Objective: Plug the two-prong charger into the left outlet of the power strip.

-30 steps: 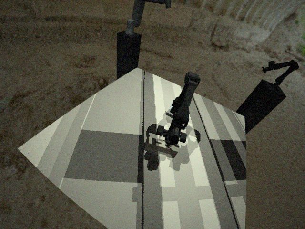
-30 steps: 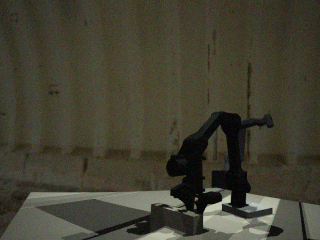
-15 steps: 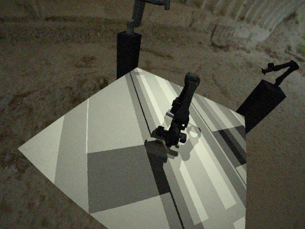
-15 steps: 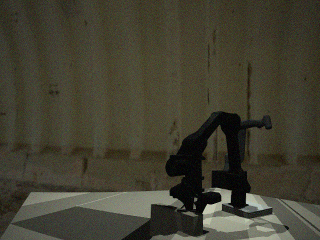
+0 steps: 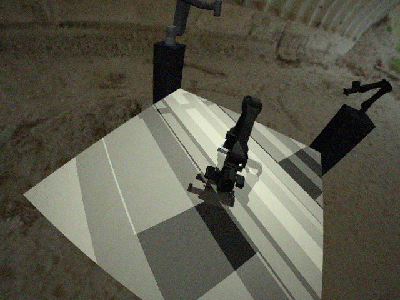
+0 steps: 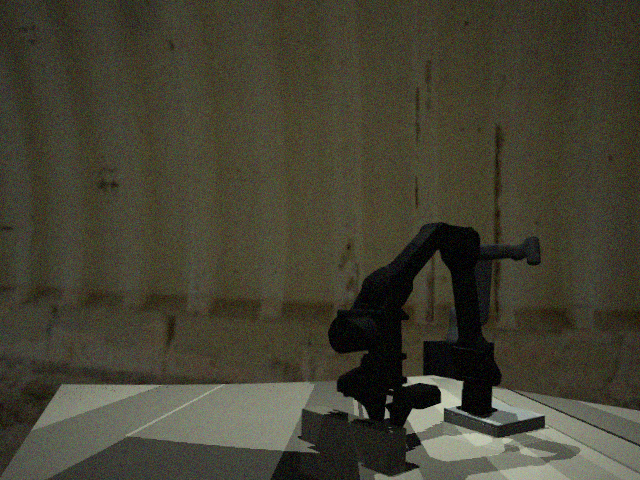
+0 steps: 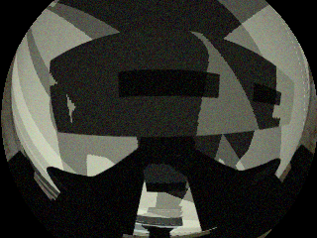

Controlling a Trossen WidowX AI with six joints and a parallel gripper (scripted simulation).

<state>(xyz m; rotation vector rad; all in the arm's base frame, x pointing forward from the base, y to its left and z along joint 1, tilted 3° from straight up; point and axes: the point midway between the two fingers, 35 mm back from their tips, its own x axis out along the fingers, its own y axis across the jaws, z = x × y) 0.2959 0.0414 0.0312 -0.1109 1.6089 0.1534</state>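
My gripper tip is 20 mm short of the charger and 10 mm below it.
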